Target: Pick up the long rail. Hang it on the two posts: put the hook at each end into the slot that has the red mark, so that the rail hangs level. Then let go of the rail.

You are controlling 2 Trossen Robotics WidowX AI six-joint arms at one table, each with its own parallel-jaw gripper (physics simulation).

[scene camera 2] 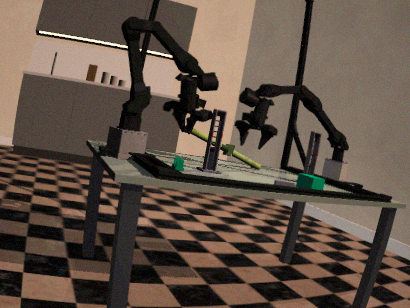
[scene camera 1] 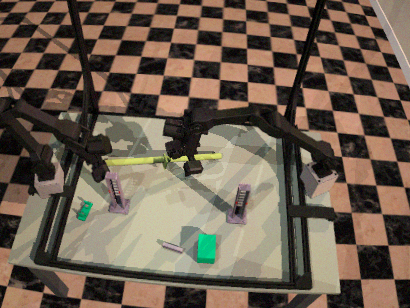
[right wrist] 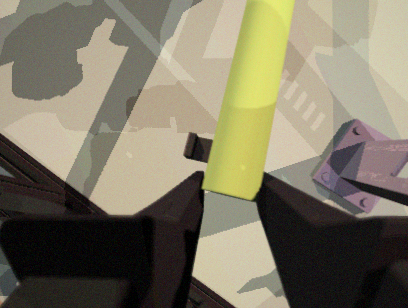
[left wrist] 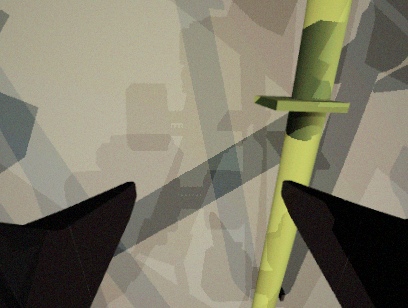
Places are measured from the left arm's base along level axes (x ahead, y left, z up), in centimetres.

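Pixels of known places: left gripper, fingertip midpoint: [scene camera 2: 250, 147] [scene camera 1: 182, 166] [left wrist: 209, 188]; right gripper, fingertip midpoint: [scene camera 2: 186, 132] [scene camera 1: 104, 165] [right wrist: 228, 178]; left arm's base, origin of the base link: [scene camera 2: 336, 160] [scene camera 1: 322, 169]; right arm's base, origin of the base link: [scene camera 2: 128, 129] [scene camera 1: 46, 173].
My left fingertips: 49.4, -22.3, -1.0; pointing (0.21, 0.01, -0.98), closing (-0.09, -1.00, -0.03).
For each thing: its top centre in the pictures, then the offset to it from my left fingertips, as dx, dy, dz. "pt": a spot on its surface instead.
- flat collar, surface spot: [left wrist: 310, 106] pt +4.4, -6.5, -0.4
- dark hook, surface spot: [right wrist: 197, 146] pt +26.3, -12.3, +1.8
- left post, middle of its top: [scene camera 1: 111, 175] [scene camera 2: 220, 110] +26.8, +1.9, +11.6
- right post, middle of its top: [scene camera 1: 245, 186] [scene camera 2: 316, 132] -13.0, +22.7, +11.6
- green block, middle of its top: [scene camera 1: 206, 246] [scene camera 2: 311, 176] +3.6, +31.1, -4.9
- small purple bar, middle of its top: [scene camera 2: 285, 181] [scene camera 1: 172, 246] +14.2, +25.6, -8.0
- small green piece, middle of its top: [scene camera 2: 179, 158] [scene camera 1: 83, 207] +40.2, -0.6, -6.6
The long yellow rail [scene camera 1: 135, 161] [scene camera 2: 245, 159] [left wrist: 300, 155] [right wrist: 250, 100] slopes, its right-gripper end raised and its far end low over the table. A flat collar [left wrist: 310, 106] sits around its middle; a dark hook [right wrist: 197, 146] sticks out near the held end. My right gripper [scene camera 2: 189, 129] [right wrist: 228, 178] is shut on that end. My left gripper [scene camera 2: 252, 145] [left wrist: 209, 188] is open and empty above the rail, which passes beneath its right-hand finger in the left wrist view. Two purple slotted posts with red marks stand upright: the left post [scene camera 1: 116, 192] [scene camera 2: 214, 145] and the right post [scene camera 1: 241, 202] [scene camera 2: 312, 152].
A green block [scene camera 1: 206, 248] [scene camera 2: 310, 181] and a small purple bar [scene camera 1: 172, 247] lie toward the front. A small green piece [scene camera 1: 85, 210] [scene camera 2: 178, 163] is beside the left post. A black frame [scene camera 1: 165, 277] borders the table, with uprights at the back corners.
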